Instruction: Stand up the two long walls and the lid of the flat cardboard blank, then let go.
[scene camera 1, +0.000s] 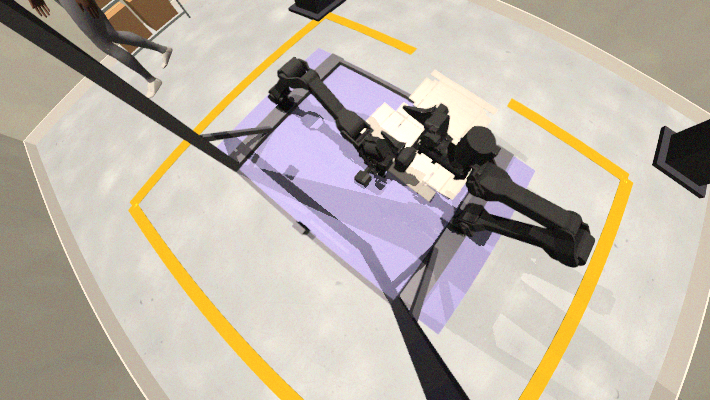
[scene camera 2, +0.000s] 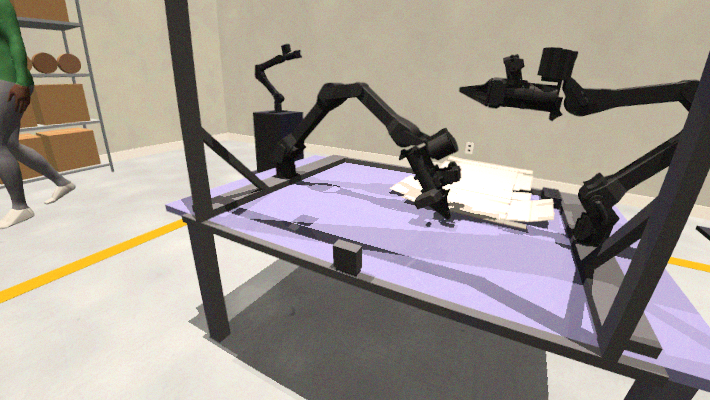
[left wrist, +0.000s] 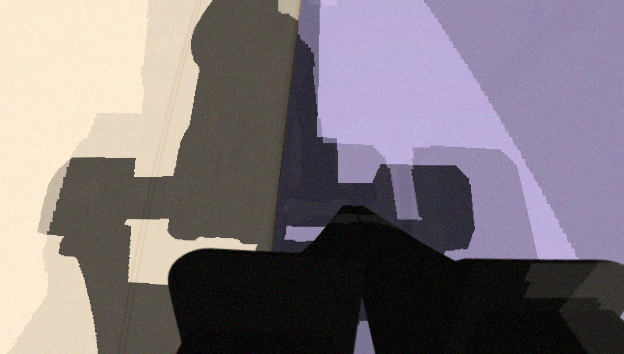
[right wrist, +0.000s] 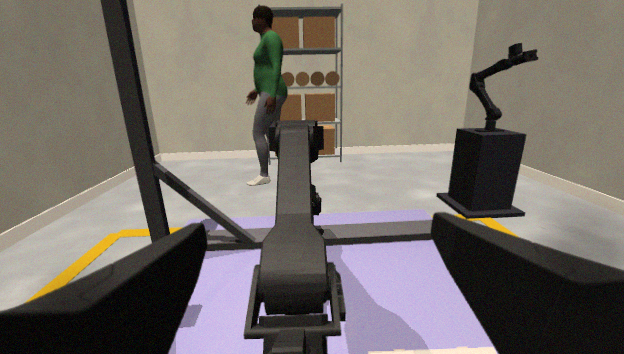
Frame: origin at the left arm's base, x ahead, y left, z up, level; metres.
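Seen in the pictures: left gripper, between the fingertips: (scene camera 1: 384, 177) (scene camera 2: 448, 218) (left wrist: 351, 216); right gripper, between the fingertips: (scene camera 1: 392, 118) (scene camera 2: 462, 89) (right wrist: 320, 228); left arm's base, origin of its link: (scene camera 1: 285, 105) (scene camera 2: 285, 176); right arm's base, origin of its link: (scene camera 1: 461, 224) (scene camera 2: 589, 240).
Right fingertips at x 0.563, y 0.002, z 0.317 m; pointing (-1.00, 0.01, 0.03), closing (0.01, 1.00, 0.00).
Observation:
Offsets run from my right fingertips to a thing's top centre. "pt": to the spot under its first point. Level surfaces: height alone.
The cream cardboard blank (scene camera 1: 457, 102) (scene camera 2: 487, 187) (left wrist: 65, 75) lies on the purple table {dz -0.336 m} (scene camera 1: 320, 135) (scene camera 2: 350, 205), broadly flat; small lifts of its panels cannot be told. A sliver of the blank {pt dx -0.193, dy +0.183, dz -0.319 m} (right wrist: 435, 351) shows in the right wrist view. My left gripper (scene camera 2: 447, 215) (left wrist: 351, 216) is shut and empty, pointing down close to the table, just outside the blank's near long edge. In the left wrist view that edge and a parallel crease lie left of the fingertips. My right gripper (scene camera 1: 395, 121) (scene camera 2: 462, 91) is wide open and empty, level, high above the blank. The arms hide part of the blank.
A dark frame with posts (scene camera 1: 430, 340) (scene camera 2: 192, 110) and beams surrounds the table. A small dark block {dx -0.106, dy -0.370, dz -0.279 m} (scene camera 1: 302, 227) (scene camera 2: 347, 257) sits on the front beam. A person (scene camera 2: 12, 100) (right wrist: 269, 70), a shelf unit (right wrist: 341, 60) and another arm on a pedestal (scene camera 2: 278, 140) (right wrist: 485, 170) stand beyond.

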